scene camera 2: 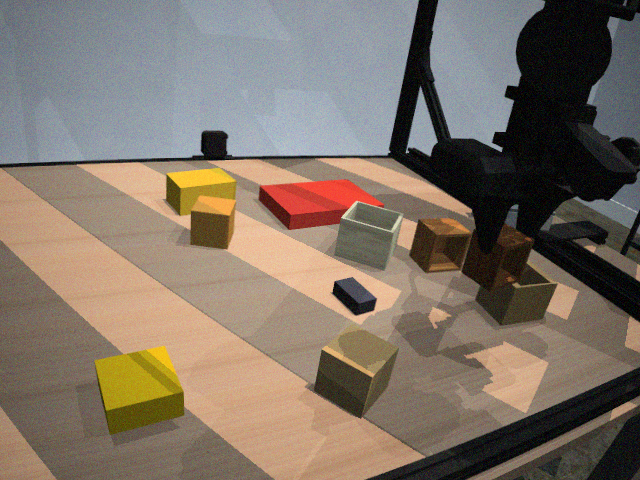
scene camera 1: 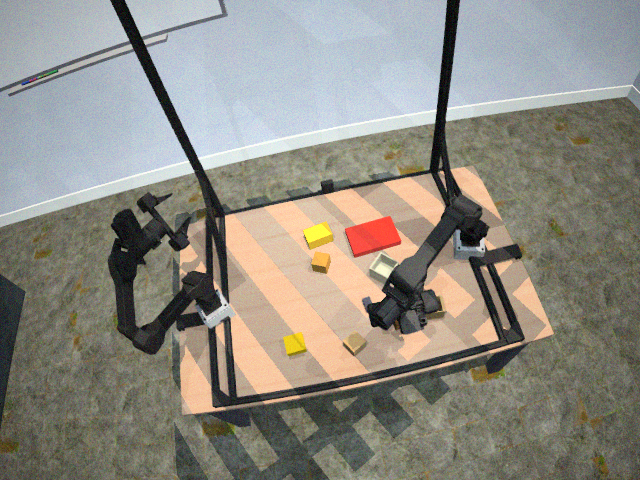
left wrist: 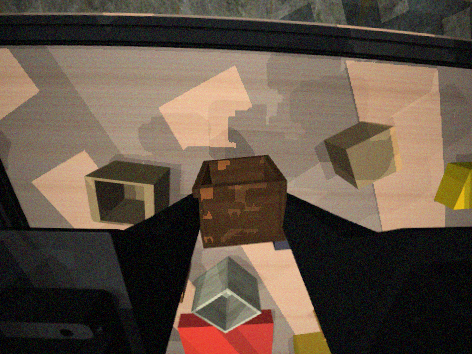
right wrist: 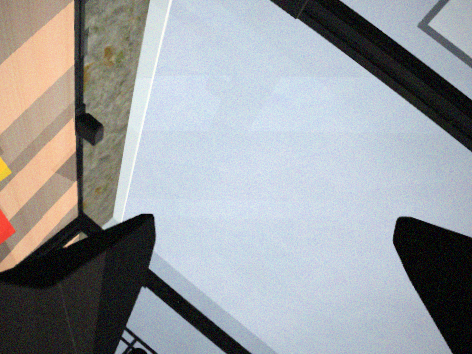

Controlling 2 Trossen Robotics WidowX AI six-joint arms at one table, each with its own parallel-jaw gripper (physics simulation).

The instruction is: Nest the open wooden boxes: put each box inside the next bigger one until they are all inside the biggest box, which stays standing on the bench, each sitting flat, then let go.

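Seen in the pictures: left gripper, fingertip midpoint: (scene camera 2: 502,249) (left wrist: 240,199); right gripper, fingertip midpoint: (scene camera 1: 181,205) (right wrist: 275,228); left arm's base, link origin: (scene camera 1: 470,238); right arm's base, link origin: (scene camera 1: 210,305).
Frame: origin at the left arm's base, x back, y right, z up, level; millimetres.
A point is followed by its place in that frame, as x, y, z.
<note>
My left gripper (scene camera 2: 506,238) @(-228, -335, 69) (left wrist: 240,199) @(-228, -335, 69) is shut on a dark brown open box (scene camera 2: 496,260) @(-244, -356, 68) (left wrist: 242,212) @(-228, -335, 83). It holds the box above the bench, opening facing sideways. In scene camera 2 this box partly covers the olive open box (scene camera 1: 439,308) @(-104, -248, -38) (scene camera 2: 519,303) @(-140, -280, -30) (left wrist: 162,192) @(-161, -262, -33), which stands upright; they are apart in the left wrist view. The grey-green open box (scene camera 1: 381,273) @(-298, -152, -4) (scene camera 2: 364,242) @(-306, -153, -29) (left wrist: 227,275) @(-275, -167, -25) stands upright. An orange-brown open box (scene camera 2: 429,242) @(-218, -160, -19) lies on its side, mostly hidden by a finger in the left wrist view. My right gripper (scene camera 1: 179,206) @(-875, -145, 311) (right wrist: 275,228) @(-875, -145, 311) is open and empty, off the bench's left side.
A red slab (scene camera 1: 372,236) @(-339, 9, -36) (scene camera 2: 320,198) @(-344, 3, -37) lies behind the grey-green box. Yellow blocks (scene camera 1: 317,235) @(-530, -12, -17) (scene camera 1: 294,344) @(-546, -407, -33) (scene camera 2: 139,382) @(-545, -410, -34), an orange block (scene camera 1: 320,262) @(-503, -122, -12) (scene camera 2: 211,222) @(-506, -134, -25), a tan cube (scene camera 1: 354,343) @(-361, -392, -12) (scene camera 2: 356,366) @(-371, -407, -12) (left wrist: 362,155) @(-346, -383, -12) and a dark blue block (scene camera 2: 354,295) @(-337, -256, -44) lie around. Black frame bars (scene camera 1: 361,379) @(-330, -494, -42) edge the bench.
</note>
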